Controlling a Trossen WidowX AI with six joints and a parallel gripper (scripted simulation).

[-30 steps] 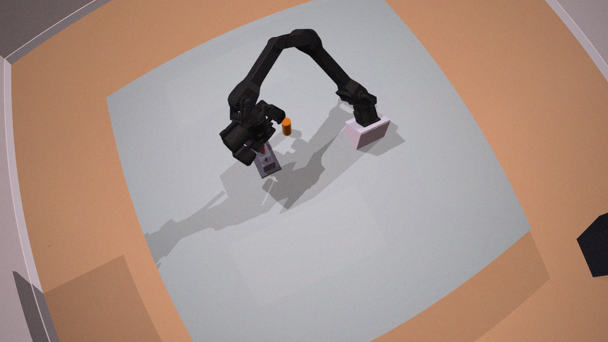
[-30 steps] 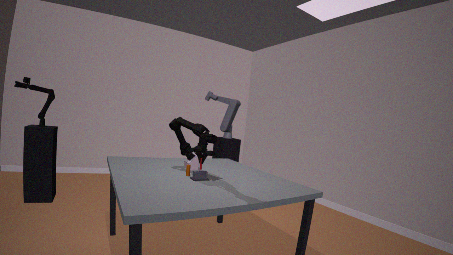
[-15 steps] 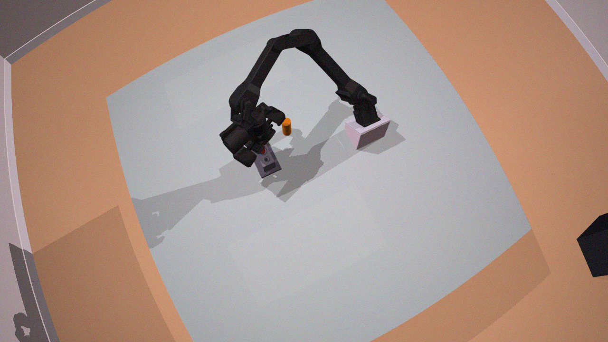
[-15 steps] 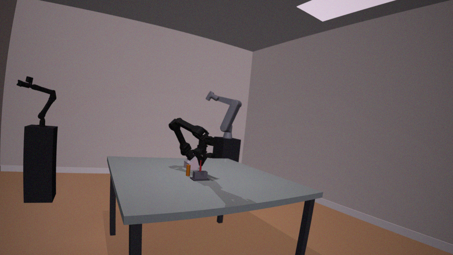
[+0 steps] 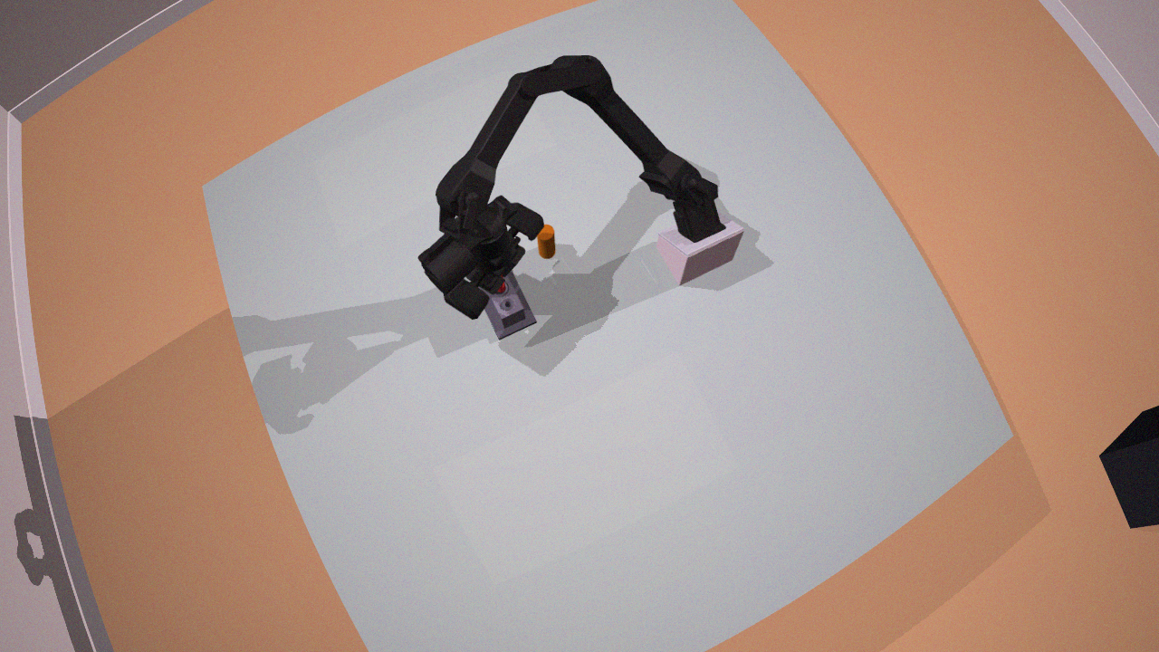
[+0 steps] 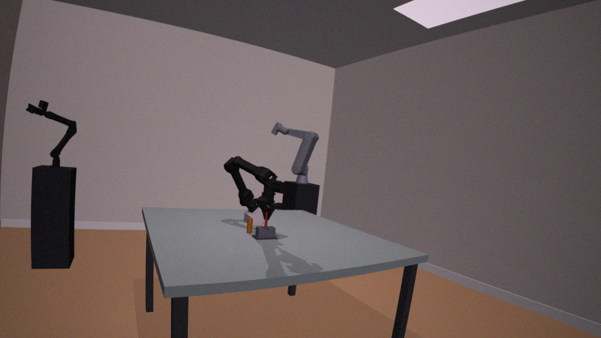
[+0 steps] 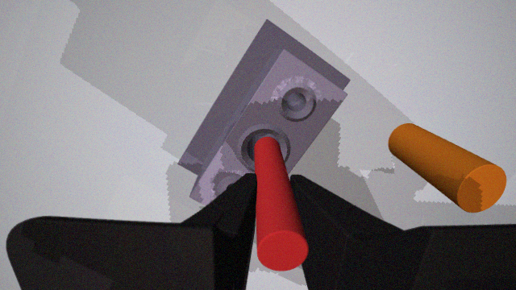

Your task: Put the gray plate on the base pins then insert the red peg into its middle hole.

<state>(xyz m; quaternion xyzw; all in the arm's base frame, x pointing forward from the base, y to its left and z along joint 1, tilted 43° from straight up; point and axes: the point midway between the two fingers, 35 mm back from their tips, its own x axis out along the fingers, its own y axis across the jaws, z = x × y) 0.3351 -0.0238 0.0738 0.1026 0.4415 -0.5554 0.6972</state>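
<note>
Right now my gripper tip is right at the red peg. Also, from my gripper tip: base (90 mm below); orange cylinder (100 mm behind, 50 mm to the right, 60 mm below); gray plate (50 mm below).
</note>
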